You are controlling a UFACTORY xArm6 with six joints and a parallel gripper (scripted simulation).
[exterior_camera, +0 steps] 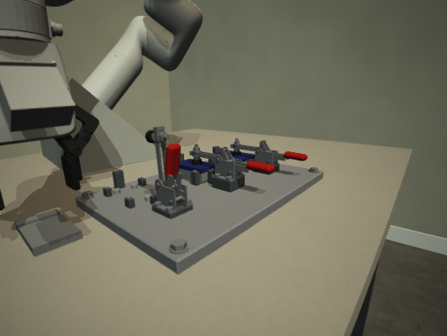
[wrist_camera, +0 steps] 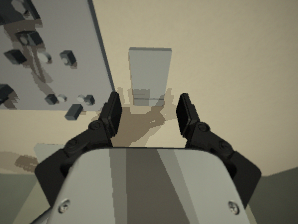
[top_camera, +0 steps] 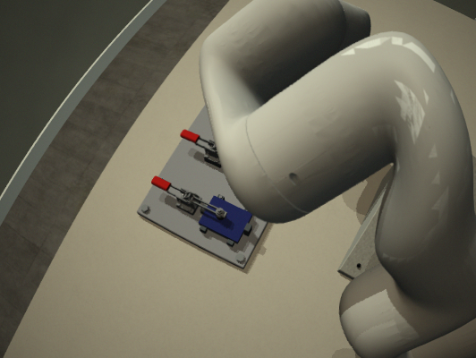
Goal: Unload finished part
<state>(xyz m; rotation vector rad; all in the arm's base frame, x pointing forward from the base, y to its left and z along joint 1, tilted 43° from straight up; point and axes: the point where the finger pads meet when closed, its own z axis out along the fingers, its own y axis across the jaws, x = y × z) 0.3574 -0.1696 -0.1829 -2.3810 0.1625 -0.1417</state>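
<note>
Now: hand 1 cm past the grey finished part and 6 cm above it. Round my hand: blue blank: 4 cm ahead, 34 cm to the left, 3 cm below; grey fixture plate: 8 cm ahead, 22 cm to the left, 5 cm below.
</note>
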